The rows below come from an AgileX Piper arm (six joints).
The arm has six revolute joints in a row. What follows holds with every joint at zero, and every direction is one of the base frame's.
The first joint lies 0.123 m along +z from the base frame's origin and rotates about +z.
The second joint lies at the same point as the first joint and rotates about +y.
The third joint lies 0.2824 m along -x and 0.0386 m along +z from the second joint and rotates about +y.
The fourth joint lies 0.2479 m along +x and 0.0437 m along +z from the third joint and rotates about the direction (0.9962, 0, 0.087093).
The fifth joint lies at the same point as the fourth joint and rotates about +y.
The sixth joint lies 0.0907 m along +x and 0.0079 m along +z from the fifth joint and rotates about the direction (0.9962, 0, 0.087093).
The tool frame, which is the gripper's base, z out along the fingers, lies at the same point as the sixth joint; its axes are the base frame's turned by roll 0, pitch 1.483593 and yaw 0 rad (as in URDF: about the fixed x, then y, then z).
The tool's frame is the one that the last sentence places.
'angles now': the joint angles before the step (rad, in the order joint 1, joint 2, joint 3, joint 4, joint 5, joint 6). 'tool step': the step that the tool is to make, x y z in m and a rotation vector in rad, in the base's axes. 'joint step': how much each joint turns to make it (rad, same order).
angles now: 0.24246, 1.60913, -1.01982, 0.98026, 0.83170, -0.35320
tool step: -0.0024, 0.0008, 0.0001, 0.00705, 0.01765, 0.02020
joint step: -0.00013, -0.00012, 0.00011, -0.00002, 0.02784, -0.00008
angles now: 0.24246, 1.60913, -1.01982, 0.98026, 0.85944, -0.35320
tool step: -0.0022, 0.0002, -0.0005, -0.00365, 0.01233, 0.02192
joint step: 0.00016, 0.00000, 0.00021, -0.01091, 0.02265, -0.00012
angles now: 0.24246, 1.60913, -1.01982, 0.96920, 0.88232, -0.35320
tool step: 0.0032, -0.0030, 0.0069, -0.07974, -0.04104, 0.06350
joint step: 0.00018, 0.00002, -0.04803, -0.11596, 0.02940, 0.01497
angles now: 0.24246, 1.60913, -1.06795, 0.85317, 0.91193, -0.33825
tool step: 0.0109, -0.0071, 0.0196, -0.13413, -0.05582, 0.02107
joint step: -0.00010, -0.00014, -0.10873, -0.20446, 0.03856, 0.10679
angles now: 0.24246, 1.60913, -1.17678, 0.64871, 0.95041, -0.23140
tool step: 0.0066, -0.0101, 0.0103, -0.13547, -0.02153, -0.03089
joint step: -0.00004, -0.00001, -0.06521, -0.19086, 0.02779, 0.12295
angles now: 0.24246, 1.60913, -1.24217, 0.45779, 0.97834, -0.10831
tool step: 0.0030, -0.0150, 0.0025, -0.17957, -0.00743, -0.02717
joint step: -0.00005, 0.00041, -0.03315, -0.22180, 0.03997, 0.10821
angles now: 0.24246, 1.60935, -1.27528, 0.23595, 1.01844, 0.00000
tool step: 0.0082, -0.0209, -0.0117, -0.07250, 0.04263, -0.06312
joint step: -0.05061, 0.03146, -0.00080, -0.07598, 0.02055, 0.03824
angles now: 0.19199, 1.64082, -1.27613, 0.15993, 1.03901, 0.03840
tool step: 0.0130, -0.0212, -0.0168, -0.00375, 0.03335, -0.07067
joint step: -0.06934, 0.05176, -0.00009, 0.00312, -0.01805, -0.00246
